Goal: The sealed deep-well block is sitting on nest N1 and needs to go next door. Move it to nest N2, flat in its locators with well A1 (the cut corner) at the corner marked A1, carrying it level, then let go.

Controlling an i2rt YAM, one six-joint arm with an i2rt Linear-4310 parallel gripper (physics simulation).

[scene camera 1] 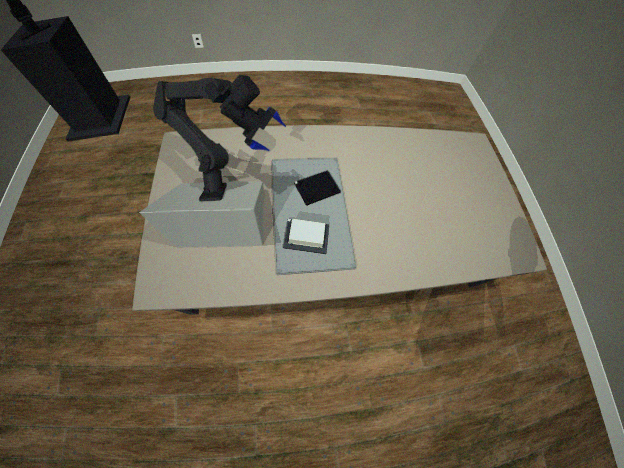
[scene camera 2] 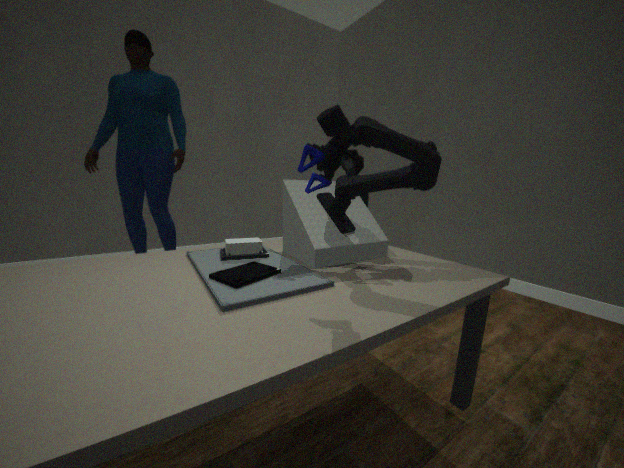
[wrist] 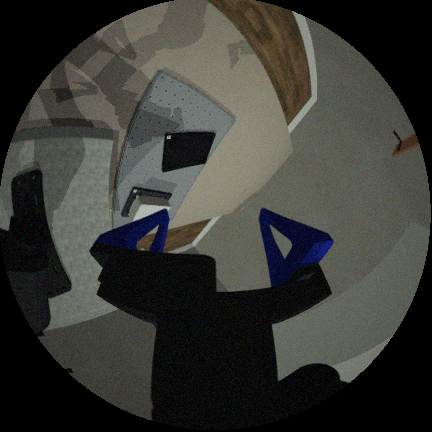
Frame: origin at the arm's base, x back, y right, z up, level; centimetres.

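Where they show: gripper, fingertip midpoint: (scene camera 1: 277,138) (scene camera 2: 303,182) (wrist: 213,213); arm's base, link origin: (scene camera 1: 214,192) (scene camera 2: 335,212) (wrist: 35,238).
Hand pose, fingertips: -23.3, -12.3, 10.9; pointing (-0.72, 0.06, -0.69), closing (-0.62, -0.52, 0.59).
Each offset is from my fingertips to the top centre of the thing, as dx, dy, dz. Level surfaces: height alone.
The white deep-well block @[-8.3, +26.1, -21.0] (scene camera 1: 307,232) (scene camera 2: 243,246) (wrist: 148,210) sits flat on the dark nest N1 @[-8.3, +26.1, -24.2] (scene camera 1: 304,248) (scene camera 2: 228,257) (wrist: 152,192). The empty black nest N2 @[-16.1, +4.3, -24.6] (scene camera 1: 318,187) (scene camera 2: 244,274) (wrist: 188,151) lies beside it, turned at an angle, with a small light mark at one corner. My gripper (scene camera 1: 272,138) (scene camera 2: 312,177) (wrist: 213,213) is open and empty, raised high and away from both nests, with its blue fingers wide apart. The left finger partly covers the block's near side in the wrist view. The block's cut corner is too small to make out.
Both nests stand on a grey perforated board (scene camera 1: 312,264) (scene camera 2: 297,292) (wrist: 165,92) on the beige table @[dz -27.7] (scene camera 1: 428,201) (scene camera 2: 126,352) (wrist: 255,150). The arm's grey wedge-shaped base (scene camera 1: 206,226) (scene camera 2: 302,221) (wrist: 90,200) stands beside the board. A person (scene camera 2: 146,115) stands behind the table. A dark pedestal (scene camera 1: 65,75) stands on the floor.
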